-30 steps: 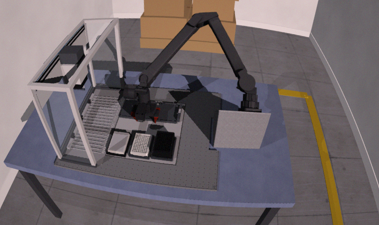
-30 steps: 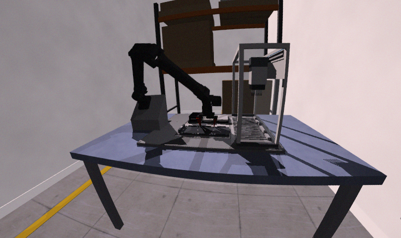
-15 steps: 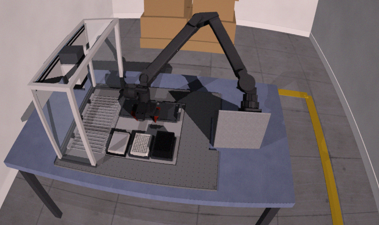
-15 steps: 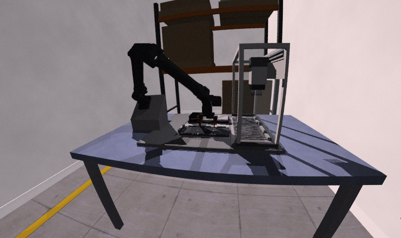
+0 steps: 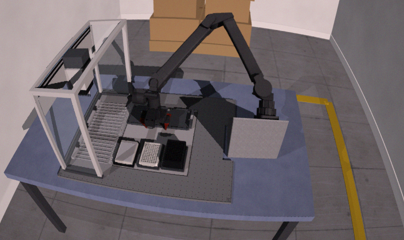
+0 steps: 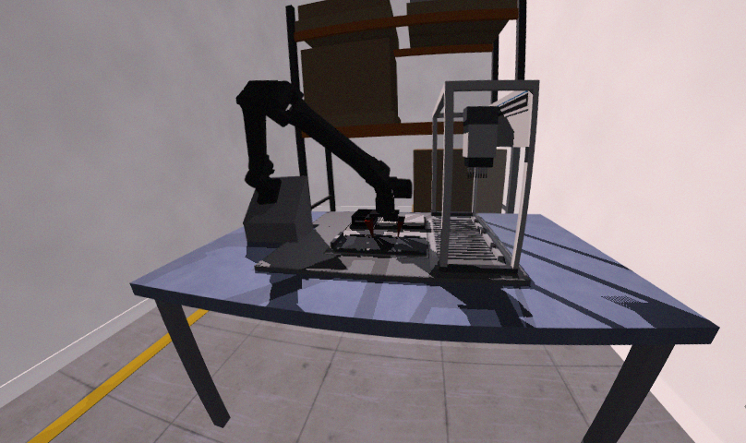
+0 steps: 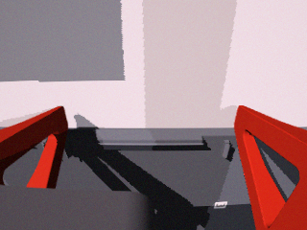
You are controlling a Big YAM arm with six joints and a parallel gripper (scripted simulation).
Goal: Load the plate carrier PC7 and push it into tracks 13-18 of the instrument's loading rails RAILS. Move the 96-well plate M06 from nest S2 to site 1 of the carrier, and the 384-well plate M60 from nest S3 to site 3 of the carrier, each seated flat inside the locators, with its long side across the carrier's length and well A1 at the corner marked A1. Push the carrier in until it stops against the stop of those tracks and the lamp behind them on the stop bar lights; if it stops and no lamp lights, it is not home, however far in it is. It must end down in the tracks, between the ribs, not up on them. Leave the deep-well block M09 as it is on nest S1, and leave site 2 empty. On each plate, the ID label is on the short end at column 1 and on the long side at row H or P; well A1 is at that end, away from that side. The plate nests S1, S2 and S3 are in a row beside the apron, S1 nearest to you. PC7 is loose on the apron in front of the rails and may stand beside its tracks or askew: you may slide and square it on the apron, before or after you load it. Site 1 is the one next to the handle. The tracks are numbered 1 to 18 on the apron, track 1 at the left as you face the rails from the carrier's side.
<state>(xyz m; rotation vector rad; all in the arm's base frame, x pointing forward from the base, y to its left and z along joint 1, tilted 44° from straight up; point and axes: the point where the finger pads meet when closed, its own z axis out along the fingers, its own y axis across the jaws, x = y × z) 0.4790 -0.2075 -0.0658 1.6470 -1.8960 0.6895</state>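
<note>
My gripper is now 12 cm short of the black nest S3, 17 cm to the right of it and 1 cm above it. From my hand the other things lie so: dark plate carrier PC7: 1 cm behind, 8 cm to the right; then white 96-well plate M06: 1 cm ahead, 17 cm to the left, 1 cm above; then plate nest S2: 1 cm ahead, 17 cm to the left, 1 cm below.
</note>
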